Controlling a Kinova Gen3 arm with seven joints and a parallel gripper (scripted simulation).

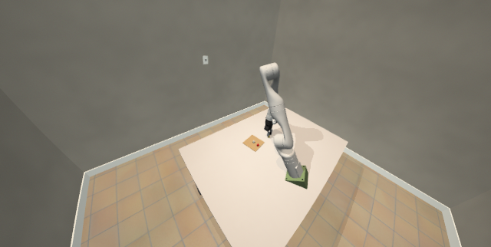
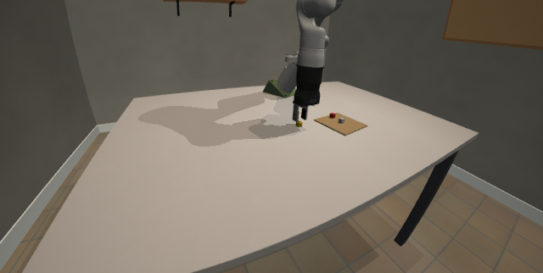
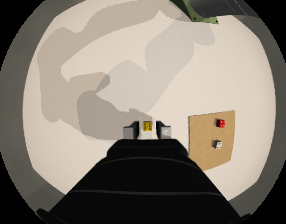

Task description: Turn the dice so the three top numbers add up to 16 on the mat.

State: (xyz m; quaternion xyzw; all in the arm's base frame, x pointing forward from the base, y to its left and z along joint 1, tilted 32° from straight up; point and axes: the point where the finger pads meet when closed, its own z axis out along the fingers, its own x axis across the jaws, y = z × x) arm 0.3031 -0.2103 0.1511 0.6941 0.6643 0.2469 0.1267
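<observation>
Right now the yellow die is 3 cm below my hand. From my hand the other things lie so: white die: 5 cm ahead, 16 cm to the left, 3 cm below; then tan mat: 5 cm ahead, 16 cm to the left, 4 cm below; then red die: 16 cm to the left, 3 cm below.
</observation>
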